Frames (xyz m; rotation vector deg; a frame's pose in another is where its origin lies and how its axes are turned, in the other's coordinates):
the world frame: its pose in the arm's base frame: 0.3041 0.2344 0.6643 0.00 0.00 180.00
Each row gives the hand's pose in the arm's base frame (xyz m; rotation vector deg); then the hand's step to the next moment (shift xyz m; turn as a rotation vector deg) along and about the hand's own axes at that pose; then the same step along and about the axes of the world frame.
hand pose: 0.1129 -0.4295 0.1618 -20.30 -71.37 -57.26
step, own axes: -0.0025 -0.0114 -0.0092 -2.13 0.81 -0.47
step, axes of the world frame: 0.0032 0.0118 -0.0085 -0.96 -1.04 -1.85
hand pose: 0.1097 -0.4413 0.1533 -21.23 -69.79 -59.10
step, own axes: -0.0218 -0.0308 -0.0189 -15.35 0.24 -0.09
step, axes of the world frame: 0.0134 0.0200 -0.0346 -0.45 -6.95 -13.68
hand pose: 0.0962 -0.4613 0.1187 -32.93 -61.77 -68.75
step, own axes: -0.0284 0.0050 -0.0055 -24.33 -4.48 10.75
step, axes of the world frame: -0.0070 -0.0098 -0.0268 7.70 -18.60 -17.95
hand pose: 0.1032 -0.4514 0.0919 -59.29 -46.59 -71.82
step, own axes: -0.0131 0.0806 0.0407 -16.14 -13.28 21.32
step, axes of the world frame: -0.0796 -0.0431 -0.0115 14.49 -25.57 -5.24
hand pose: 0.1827 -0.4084 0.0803 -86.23 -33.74 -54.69
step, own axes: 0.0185 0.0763 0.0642 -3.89 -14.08 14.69
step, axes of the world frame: -0.0867 -0.0463 -0.0249 10.12 -17.33 5.13
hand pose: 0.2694 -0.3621 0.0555 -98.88 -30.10 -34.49
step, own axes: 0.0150 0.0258 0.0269 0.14 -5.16 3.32
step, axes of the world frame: -0.0310 -0.0209 -0.0147 2.76 -4.39 3.28
